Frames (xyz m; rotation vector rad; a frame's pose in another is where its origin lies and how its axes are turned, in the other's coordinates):
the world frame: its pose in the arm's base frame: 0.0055 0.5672 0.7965 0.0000 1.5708 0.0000
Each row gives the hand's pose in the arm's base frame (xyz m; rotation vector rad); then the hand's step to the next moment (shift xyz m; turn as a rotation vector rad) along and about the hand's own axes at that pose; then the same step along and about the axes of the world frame.
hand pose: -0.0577 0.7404 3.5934 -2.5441 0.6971 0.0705
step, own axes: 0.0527 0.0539 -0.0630 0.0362 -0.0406 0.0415
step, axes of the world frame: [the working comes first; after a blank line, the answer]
step, axes of the arm's base frame: 0.0143 -0.0948 0.0215 0.0546 0.0333 -0.0243

-0.0215 -0.0948 0.0143 0.0243 0.0333 0.0546
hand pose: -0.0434 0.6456 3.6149 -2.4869 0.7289 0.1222
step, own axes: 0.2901 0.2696 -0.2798 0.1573 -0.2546 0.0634
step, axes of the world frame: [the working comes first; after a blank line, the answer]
step, axes of the arm's base frame: 0.0878 -0.4749 0.0433 0.2710 0.1387 0.0307

-0.0433 -0.4749 0.0878 -0.0307 0.1387 0.2710
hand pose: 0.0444 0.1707 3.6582 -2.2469 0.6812 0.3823
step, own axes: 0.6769 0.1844 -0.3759 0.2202 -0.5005 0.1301
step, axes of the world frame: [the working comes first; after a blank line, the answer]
step, axes of the arm's base frame: 0.4687 -0.6227 -0.1617 0.4598 0.3082 0.0975

0.1617 -0.6227 0.4687 -0.0975 0.3082 0.4598
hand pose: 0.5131 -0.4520 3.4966 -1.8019 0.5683 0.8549
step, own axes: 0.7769 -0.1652 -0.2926 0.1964 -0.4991 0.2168
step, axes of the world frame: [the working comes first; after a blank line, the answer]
step, axes of the arm's base frame: 0.6978 -0.2040 -0.4335 0.4184 0.3880 0.0951

0.4335 -0.2040 0.6978 -0.0951 0.3880 0.4184
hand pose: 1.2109 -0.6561 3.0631 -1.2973 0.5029 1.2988
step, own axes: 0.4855 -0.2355 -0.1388 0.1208 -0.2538 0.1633
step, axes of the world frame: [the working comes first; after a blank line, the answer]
step, axes of the arm's base frame: 0.3998 0.1296 -0.3658 0.1994 0.2527 0.0457

0.3658 0.1296 0.3998 -0.0457 0.2527 0.1994
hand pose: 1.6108 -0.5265 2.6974 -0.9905 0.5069 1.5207
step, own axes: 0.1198 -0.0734 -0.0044 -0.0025 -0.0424 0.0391
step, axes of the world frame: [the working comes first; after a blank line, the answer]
step, axes of the arm's base frame: 0.0776 0.0820 -0.0837 0.0286 0.0383 0.0324

0.0837 0.0820 0.0776 -0.0324 0.0383 0.0286
